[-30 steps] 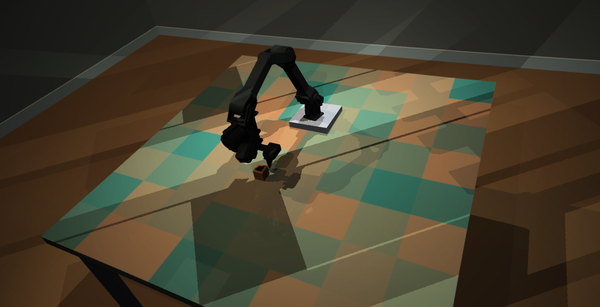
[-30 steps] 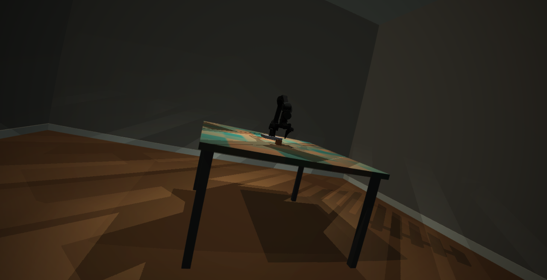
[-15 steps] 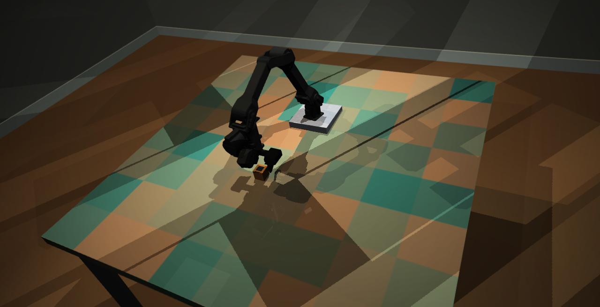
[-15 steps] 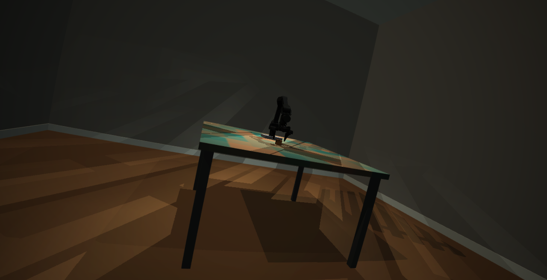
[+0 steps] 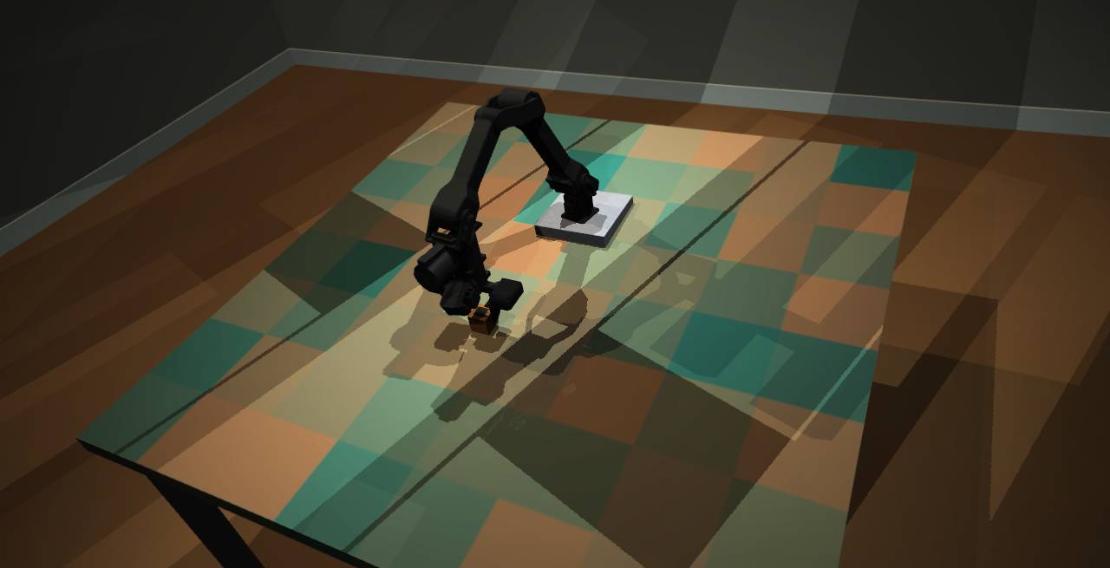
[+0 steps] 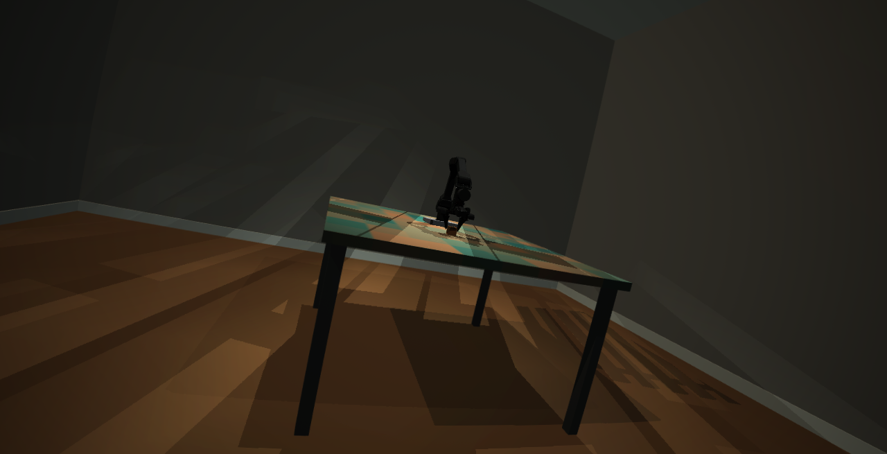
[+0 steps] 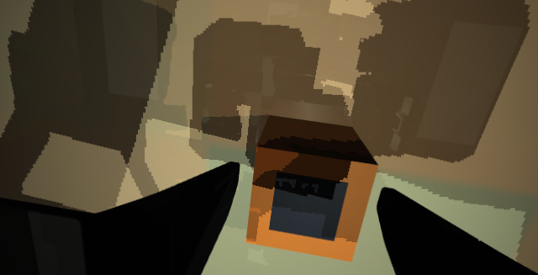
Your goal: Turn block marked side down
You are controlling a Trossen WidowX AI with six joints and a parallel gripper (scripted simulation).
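The orange block is 10 mm above my gripper tip.
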